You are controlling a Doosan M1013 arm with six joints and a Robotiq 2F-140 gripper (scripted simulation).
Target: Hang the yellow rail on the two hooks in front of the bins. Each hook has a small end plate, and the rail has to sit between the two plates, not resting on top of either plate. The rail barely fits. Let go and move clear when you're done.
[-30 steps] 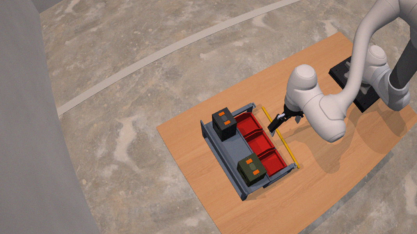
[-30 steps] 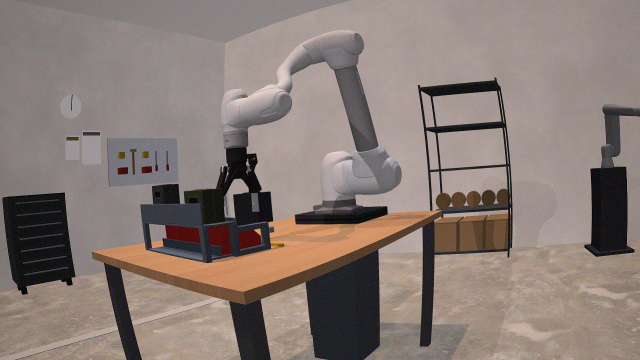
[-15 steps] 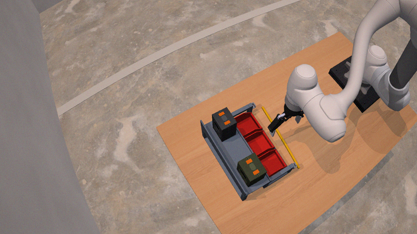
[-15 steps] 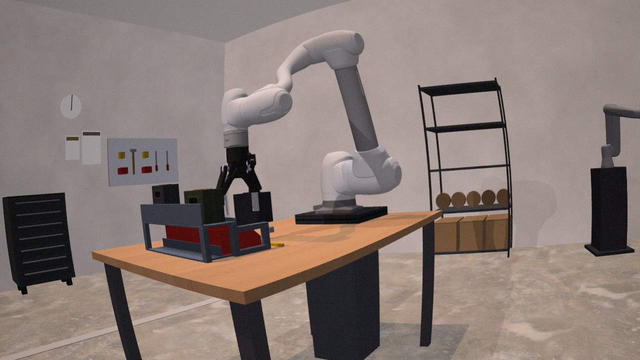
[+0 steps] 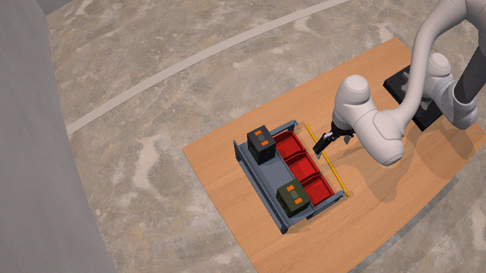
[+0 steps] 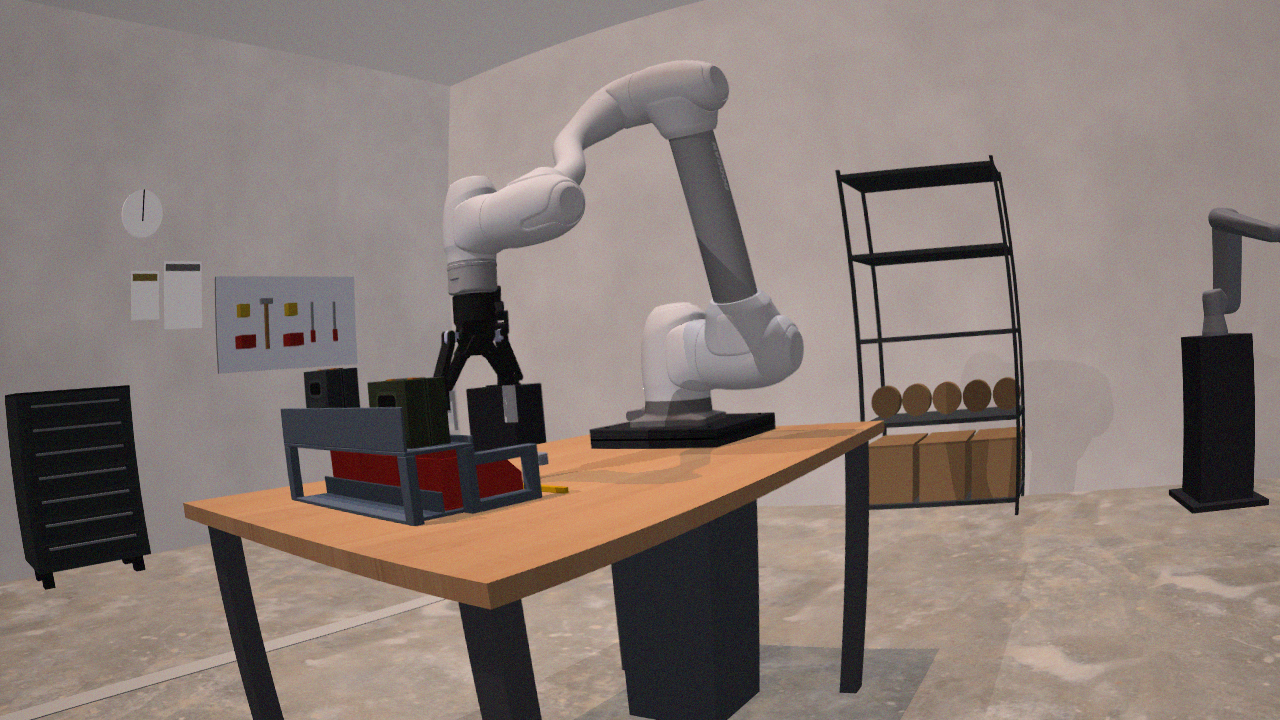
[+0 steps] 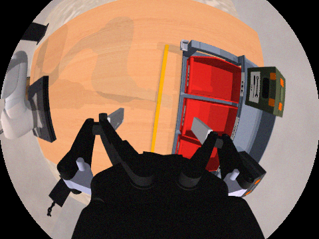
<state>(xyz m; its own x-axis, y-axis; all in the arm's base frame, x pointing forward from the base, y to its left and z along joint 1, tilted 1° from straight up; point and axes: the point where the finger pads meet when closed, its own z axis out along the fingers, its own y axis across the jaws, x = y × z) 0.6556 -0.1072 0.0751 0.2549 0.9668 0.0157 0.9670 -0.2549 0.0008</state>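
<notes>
Right now the yellow rail is 110 mm below my hand. The rest, counted from my hand: green box 270 mm ahead, 50 mm to the left, 30 mm above; rack bar 110 mm below, 60 mm ahead, 20 mm to the right; black box 220 mm ahead, 180 mm to the right, 50 mm above.
</notes>
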